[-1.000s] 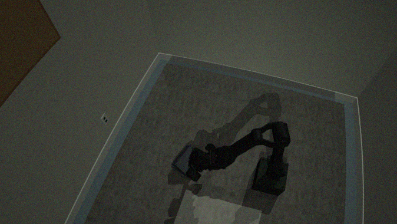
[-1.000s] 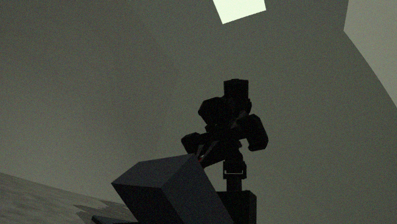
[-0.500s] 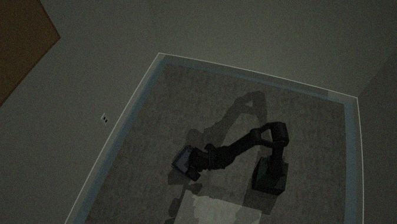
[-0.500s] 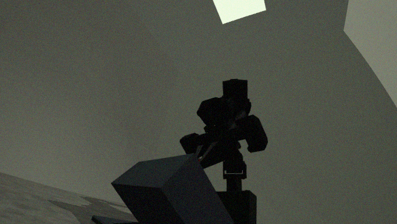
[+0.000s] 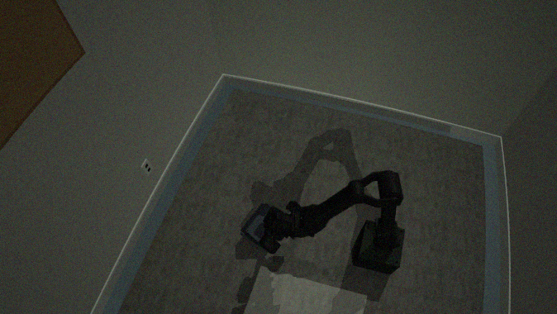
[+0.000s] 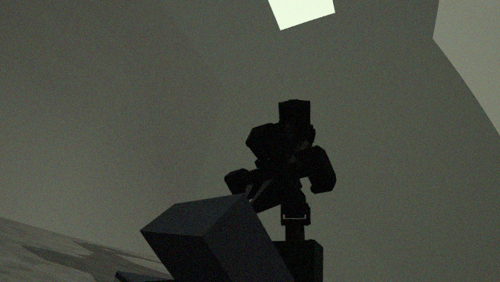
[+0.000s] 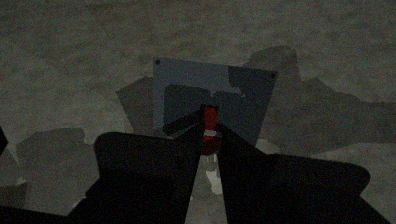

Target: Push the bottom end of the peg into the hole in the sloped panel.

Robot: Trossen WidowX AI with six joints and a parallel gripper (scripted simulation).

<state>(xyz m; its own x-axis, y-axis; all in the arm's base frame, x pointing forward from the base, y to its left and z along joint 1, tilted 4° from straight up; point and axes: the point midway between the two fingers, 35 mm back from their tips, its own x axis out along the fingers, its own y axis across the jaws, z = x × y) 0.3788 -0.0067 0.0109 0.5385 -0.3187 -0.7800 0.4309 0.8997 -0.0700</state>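
Right now my gripper tip is 6 cm above the sloped panel, 4 cm short of it and 2 cm to the left of it. Also, from my gripper tip: red peg (right at my gripper tip).
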